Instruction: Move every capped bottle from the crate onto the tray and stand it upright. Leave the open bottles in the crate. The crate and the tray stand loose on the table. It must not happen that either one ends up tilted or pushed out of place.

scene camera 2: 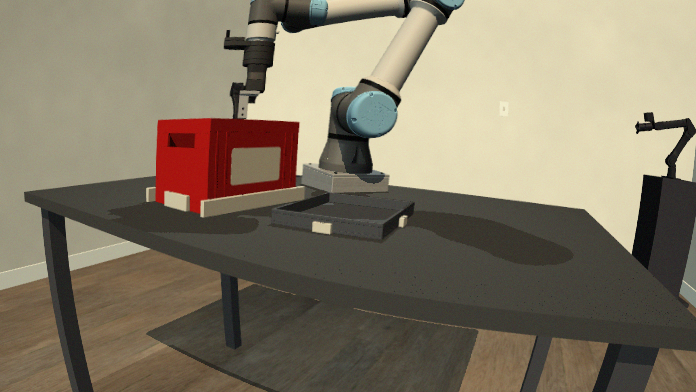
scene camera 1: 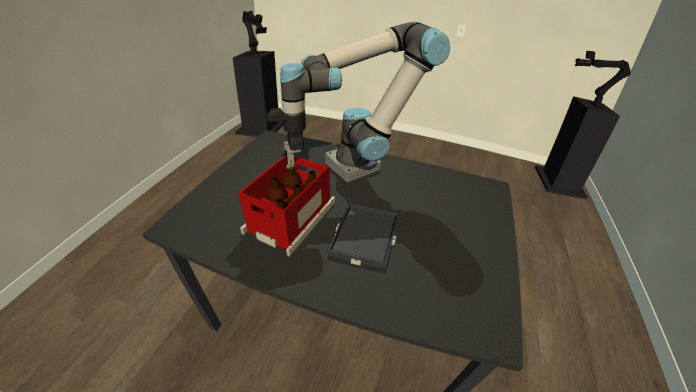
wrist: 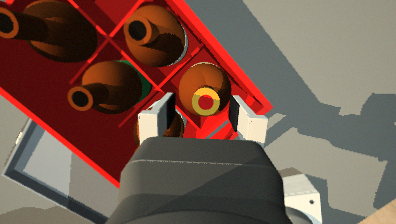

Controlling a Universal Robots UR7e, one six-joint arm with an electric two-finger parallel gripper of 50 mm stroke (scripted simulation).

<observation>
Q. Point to a dark tray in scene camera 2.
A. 361,216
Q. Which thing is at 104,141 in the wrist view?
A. A red crate.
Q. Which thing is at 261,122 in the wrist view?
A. My gripper.
</observation>
